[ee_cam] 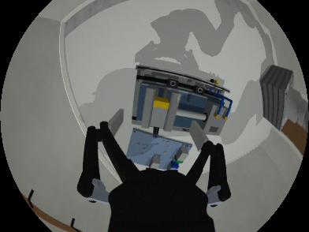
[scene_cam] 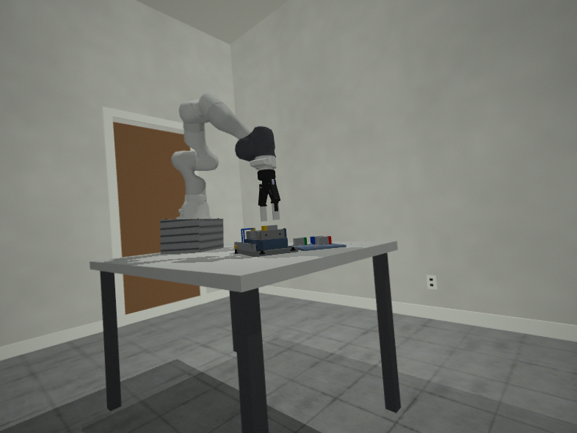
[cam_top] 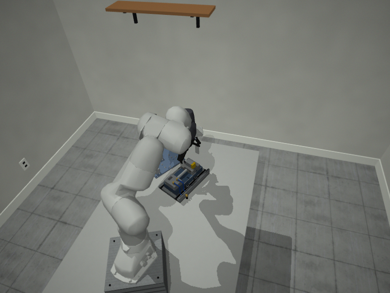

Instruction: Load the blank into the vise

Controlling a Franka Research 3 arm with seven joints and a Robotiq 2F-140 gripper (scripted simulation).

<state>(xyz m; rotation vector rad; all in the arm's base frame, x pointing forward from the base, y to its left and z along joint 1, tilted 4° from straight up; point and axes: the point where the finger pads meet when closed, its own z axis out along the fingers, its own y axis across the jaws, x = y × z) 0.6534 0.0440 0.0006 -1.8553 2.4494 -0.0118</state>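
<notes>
Now: the yellow-ended blank 5 cm below my hand. The rest, counted from my hand: milling vise (11 cm below, 7 cm behind, 2 cm to the left); then green-ended blank (23 cm to the left, 12 cm below, 8 cm behind); then work stop rod (6 cm below, 4 cm to the left, 1 cm ahead).
</notes>
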